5 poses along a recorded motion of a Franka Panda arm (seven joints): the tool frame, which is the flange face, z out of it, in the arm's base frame.
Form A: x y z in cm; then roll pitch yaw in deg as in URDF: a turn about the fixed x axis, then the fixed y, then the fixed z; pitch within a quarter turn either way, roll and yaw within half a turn.
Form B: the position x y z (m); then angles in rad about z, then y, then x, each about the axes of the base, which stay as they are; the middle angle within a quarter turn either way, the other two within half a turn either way. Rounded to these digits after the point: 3 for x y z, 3 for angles.
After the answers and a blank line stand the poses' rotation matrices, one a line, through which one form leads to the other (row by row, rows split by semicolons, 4 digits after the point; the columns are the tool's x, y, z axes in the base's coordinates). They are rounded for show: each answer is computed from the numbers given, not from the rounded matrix.
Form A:
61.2, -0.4, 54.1, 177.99, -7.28, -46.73
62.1, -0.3, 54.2, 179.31, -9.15, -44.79
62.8, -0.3, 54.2, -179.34, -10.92, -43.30
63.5, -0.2, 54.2, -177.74, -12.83, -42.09
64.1, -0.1, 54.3, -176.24, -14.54, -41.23
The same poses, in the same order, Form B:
0.612, -0.004, 0.541, 0.821, 0.061, 3.025
0.621, -0.003, 0.542, 0.789, 0.105, 3.020
0.628, -0.003, 0.542, 0.764, 0.146, 3.018
0.635, -0.002, 0.542, 0.742, 0.192, 3.020
0.641, -0.001, 0.543, 0.725, 0.234, 3.022

0.6799 -0.7307 0.0613; -0.7223 -0.6818 -0.1163; 0.1267 0.0348 -0.9913
0.7007 -0.7058 0.1044; -0.6955 -0.7083 -0.1206; 0.1590 0.0119 -0.9872
0.7146 -0.6842 0.1458; -0.6734 -0.7292 -0.1215; 0.1894 -0.0113 -0.9818
0.7236 -0.6633 0.1911; -0.6536 -0.7474 -0.1195; 0.2221 -0.0384 -0.9743
0.7280 -0.6453 0.2316; -0.6380 -0.7613 -0.1158; 0.2511 -0.0635 -0.9659

